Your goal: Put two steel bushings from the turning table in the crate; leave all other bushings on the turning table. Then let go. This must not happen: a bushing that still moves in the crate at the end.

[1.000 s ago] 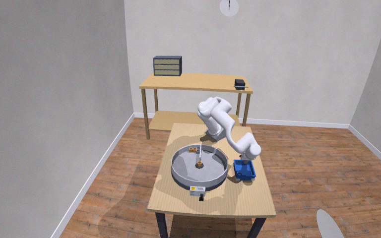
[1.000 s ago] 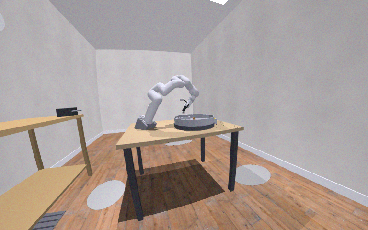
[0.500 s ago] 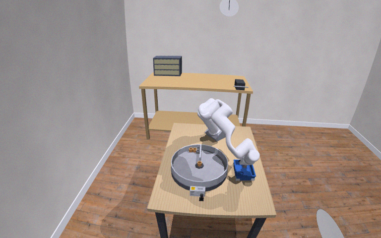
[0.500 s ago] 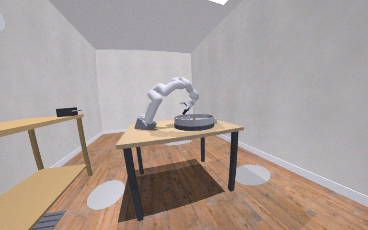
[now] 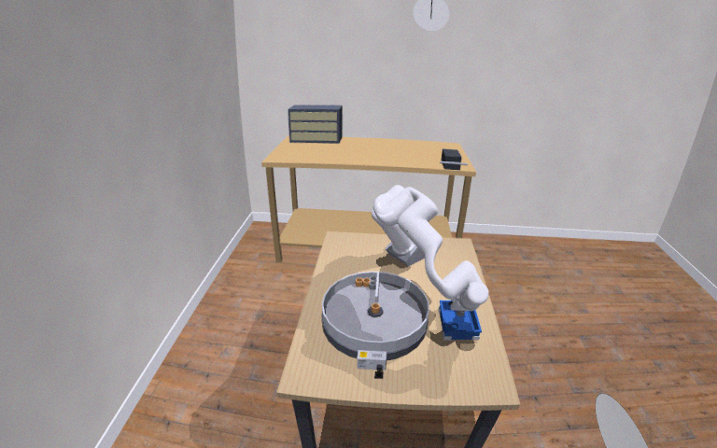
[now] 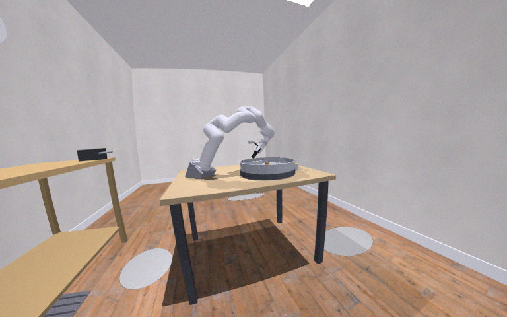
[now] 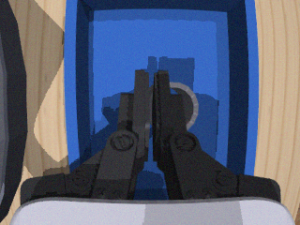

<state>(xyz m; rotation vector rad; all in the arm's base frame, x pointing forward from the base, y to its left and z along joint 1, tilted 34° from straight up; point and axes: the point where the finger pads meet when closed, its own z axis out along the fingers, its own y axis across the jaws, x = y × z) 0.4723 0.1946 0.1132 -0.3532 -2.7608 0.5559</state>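
My hand is 10 mm to the right of the blue crate and 80 mm above it. The rest, counted from my hand: grey round turning table 60 mm behind, 330 mm to the right, 50 mm below.
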